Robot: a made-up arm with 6 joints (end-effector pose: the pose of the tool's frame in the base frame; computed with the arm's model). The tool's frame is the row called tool.
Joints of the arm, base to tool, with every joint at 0 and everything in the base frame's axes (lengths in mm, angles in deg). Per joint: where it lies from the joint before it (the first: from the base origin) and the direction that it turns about. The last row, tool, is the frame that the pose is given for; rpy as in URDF.
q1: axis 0 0 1 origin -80 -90 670
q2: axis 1 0 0 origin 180 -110 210
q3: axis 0.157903 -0.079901 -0.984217 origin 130 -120 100
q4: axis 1 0 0 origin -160 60 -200
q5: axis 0.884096 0.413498 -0.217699 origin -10 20 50
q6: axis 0 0 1 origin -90 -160 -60
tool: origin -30 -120 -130 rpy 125.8 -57.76 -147.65
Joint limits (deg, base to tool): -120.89..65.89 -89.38..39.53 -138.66..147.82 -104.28..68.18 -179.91..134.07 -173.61..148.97
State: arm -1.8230 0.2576 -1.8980 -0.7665 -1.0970 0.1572
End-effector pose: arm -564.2 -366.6 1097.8 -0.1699 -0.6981 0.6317 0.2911
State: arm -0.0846 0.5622 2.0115 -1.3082 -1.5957 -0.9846
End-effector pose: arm 421.2 -382.2 1148.3 -0.6225 -0.4628 0.2951 0.5579
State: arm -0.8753 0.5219 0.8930 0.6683 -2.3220 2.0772
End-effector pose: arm -168.0 -386.1 901.3 -0.0212 -0.4258 -0.0172 0.9044
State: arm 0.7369 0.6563 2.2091 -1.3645 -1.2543 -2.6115
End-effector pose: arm 345.7 60.5 996.0 0.6601 0.6785 -0.2182 0.2373
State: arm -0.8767 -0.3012 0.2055 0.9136 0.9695 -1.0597
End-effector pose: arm -156.4 -4.2 713.7 -0.2026 -0.0017 -0.9662 0.1593
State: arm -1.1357 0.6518 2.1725 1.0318 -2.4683 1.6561
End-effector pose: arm -65.6 -345.1 998.6 -0.2879 -0.1844 -0.7164 0.6082
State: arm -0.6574 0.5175 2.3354 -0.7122 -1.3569 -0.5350
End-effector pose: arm 116.4 -459.0 1156.5 -0.7963 0.0400 -0.2104 0.5658
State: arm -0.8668 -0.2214 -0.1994 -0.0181 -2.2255 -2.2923
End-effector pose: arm -247.4 -443.1 1046.1 0.2159 0.7682 -0.0345 0.6017
